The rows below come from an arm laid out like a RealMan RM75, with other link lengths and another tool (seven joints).
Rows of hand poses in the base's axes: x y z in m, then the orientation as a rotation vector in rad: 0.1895 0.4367 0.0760 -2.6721 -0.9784 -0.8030; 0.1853 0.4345 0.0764 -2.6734 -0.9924 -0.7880; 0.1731 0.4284 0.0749 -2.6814 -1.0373 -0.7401; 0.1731 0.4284 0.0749 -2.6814 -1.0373 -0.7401; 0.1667 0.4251 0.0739 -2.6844 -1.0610 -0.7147; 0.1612 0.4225 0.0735 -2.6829 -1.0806 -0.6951; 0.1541 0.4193 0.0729 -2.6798 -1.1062 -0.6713; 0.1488 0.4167 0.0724 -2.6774 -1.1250 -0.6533; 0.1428 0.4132 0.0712 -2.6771 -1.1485 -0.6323; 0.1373 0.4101 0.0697 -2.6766 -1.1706 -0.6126; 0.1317 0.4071 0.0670 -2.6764 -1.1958 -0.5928; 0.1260 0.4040 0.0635 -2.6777 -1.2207 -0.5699; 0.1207 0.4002 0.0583 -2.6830 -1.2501 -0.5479; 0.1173 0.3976 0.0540 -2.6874 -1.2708 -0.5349; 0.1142 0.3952 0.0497 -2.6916 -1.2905 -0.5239; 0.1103 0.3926 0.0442 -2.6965 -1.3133 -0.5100; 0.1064 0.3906 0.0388 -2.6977 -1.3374 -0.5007; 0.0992 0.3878 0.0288 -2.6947 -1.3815 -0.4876; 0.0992 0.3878 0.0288 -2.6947 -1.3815 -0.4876; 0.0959 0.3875 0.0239 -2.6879 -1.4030 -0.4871
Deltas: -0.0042 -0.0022 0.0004 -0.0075 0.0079 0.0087; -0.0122 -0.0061 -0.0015 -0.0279 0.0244 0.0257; 0.0000 0.0000 0.0000 0.0000 0.0000 0.0000; -0.0064 -0.0033 -0.0010 -0.0142 0.0128 0.0139; -0.0055 -0.0026 -0.0004 -0.0086 0.0101 0.0130; -0.0071 -0.0032 -0.0006 -0.0106 0.0120 0.0172; -0.0053 -0.0026 -0.0005 -0.0079 0.0091 0.0127; -0.0060 -0.0035 -0.0012 -0.0123 0.0098 0.0145; -0.0055 -0.0031 -0.0015 -0.0116 0.0091 0.0136; -0.0056 -0.0030 -0.0027 -0.0135 0.0083 0.0150; -0.0057 -0.0031 -0.0035 -0.0152 0.0100 0.0143; -0.0053 -0.0038 -0.0052 -0.0207 0.0073 0.0147; -0.0034 -0.0026 -0.0043 -0.0150 0.0032 0.0097; -0.0031 -0.0024 -0.0043 -0.0142 0.0020 0.0091; -0.0039 -0.0026 -0.0055 -0.0167 0.0030 0.0105; -0.0039 -0.0020 -0.0054 -0.0139 0.0006 0.0123; -0.0072 -0.0028 -0.0100 -0.0211 -0.0004 0.0242; 0.0000 0.0000 0.0000 0.0000 0.0000 0.0000; -0.0033 -0.0003 -0.0049 -0.0054 -0.0026 0.0137
